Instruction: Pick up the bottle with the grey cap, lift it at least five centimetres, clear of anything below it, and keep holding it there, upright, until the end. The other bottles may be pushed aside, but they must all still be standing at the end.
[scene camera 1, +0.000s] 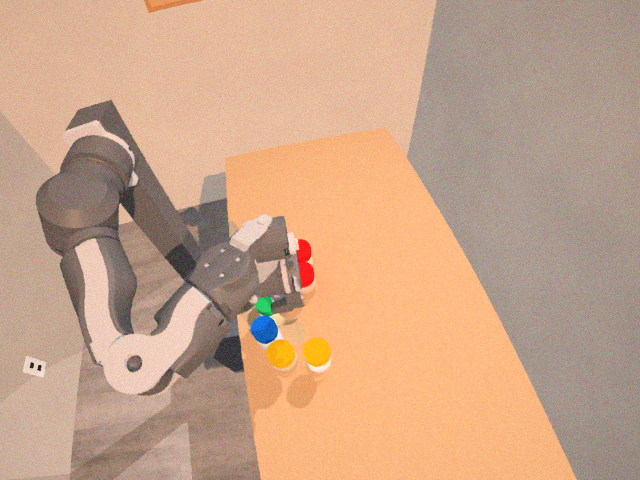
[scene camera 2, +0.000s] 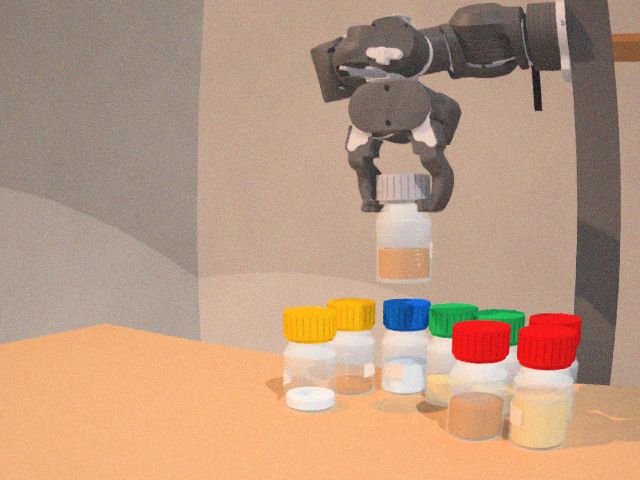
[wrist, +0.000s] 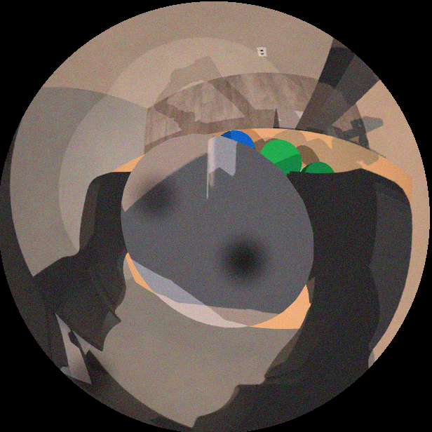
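Observation:
The bottle with the grey cap (scene camera 2: 403, 232) (wrist: 215, 225) hangs upright in the air, with orange-brown contents at its base. My gripper (scene camera 2: 402, 206) (wrist: 226, 227) (scene camera 1: 289, 289) is shut on it, one finger on each side at the cap and neck. In the scene camera 2 view, a visible gap separates its bottom from the caps below. In the wrist view the grey cap fills the middle, and in the scene camera 1 view the arm hides the bottle.
On the table (scene camera 1: 403, 310) (scene camera 2: 155, 413) stand two yellow-capped bottles (scene camera 2: 310, 356) (scene camera 1: 316, 352), a blue-capped one (scene camera 2: 406, 315) (scene camera 1: 264, 329) (wrist: 238, 140), two green-capped (scene camera 2: 453, 319) (scene camera 1: 264, 306) (wrist: 281, 155) and three red-capped (scene camera 2: 481, 342) (scene camera 1: 306, 274). All are upright.

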